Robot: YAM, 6 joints.
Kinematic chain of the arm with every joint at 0, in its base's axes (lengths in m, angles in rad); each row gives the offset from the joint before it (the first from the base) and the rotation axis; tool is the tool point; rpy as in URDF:
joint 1: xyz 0 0 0.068 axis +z
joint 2: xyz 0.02 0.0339 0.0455 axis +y
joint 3: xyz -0.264 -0.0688 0 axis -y
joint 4: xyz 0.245 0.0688 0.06 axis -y
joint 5: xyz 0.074 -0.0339 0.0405 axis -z
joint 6: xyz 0.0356 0 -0.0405 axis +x
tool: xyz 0 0 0 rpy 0 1.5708 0
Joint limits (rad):
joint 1: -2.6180..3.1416
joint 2: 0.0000..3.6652
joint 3: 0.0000..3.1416
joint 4: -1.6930..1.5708
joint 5: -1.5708..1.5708
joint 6: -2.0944..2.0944
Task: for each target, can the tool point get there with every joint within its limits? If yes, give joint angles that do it. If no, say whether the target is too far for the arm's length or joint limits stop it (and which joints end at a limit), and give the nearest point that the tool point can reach.
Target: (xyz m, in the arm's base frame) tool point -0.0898 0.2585 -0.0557
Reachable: yes | joints 1.9927 2.5598 0.5748 1.2688 0.7374 0.4411
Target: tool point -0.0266 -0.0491 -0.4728
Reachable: no: joint limits stop it (at a limit: joint 2) | nearest point -0.0511 -0.0943 -0.3516 | short by 0.132 m
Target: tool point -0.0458 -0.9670 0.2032
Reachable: no: too far | nearest point -0.0304 -0.6423 0.1724 | short by 0.326 m
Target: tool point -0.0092 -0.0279 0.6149
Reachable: yes | joints 1.5763 0.8859 2.1338 -0.8142 -0.2654 -1.4183
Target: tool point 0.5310 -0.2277 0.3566
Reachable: yes | joints -0.4314 2.5991 2.8238 -0.2834 -0.4410 0.5221
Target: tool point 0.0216 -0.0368 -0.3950
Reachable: no: joint limits stop it (at a limit: joint 2) | nearest point 0.0380 -0.0647 -0.3359 | short by 0.067 m
